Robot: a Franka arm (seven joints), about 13 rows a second.
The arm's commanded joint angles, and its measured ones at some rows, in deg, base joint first. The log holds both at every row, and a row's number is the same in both.
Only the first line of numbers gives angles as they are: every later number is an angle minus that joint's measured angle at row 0.
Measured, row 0: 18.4, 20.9, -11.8, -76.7, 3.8, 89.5, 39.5
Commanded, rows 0 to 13: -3.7, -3.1, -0.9, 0.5, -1.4, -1.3, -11.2; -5.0, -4.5, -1.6, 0.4, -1.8, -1.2, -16.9; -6.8, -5.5, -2.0, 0.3, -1.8, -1.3, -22.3; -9.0, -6.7, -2.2, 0.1, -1.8, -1.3, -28.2; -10.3, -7.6, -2.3, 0.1, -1.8, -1.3, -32.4; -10.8, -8.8, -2.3, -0.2, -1.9, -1.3, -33.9; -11.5, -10.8, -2.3, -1.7, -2.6, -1.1, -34.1; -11.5, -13.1, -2.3, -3.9, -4.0, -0.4, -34.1; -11.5, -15.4, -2.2, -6.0, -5.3, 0.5, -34.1; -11.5, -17.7, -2.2, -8.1, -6.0, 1.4, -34.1; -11.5, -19.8, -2.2, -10.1, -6.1, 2.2, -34.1; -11.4, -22.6, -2.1, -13.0, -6.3, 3.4, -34.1; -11.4, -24.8, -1.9, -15.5, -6.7, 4.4, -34.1; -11.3, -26.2, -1.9, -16.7, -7.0, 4.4, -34.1
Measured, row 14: -11.4, -20.5, -2.7, -10.0, -5.3, 2.2, -33.8
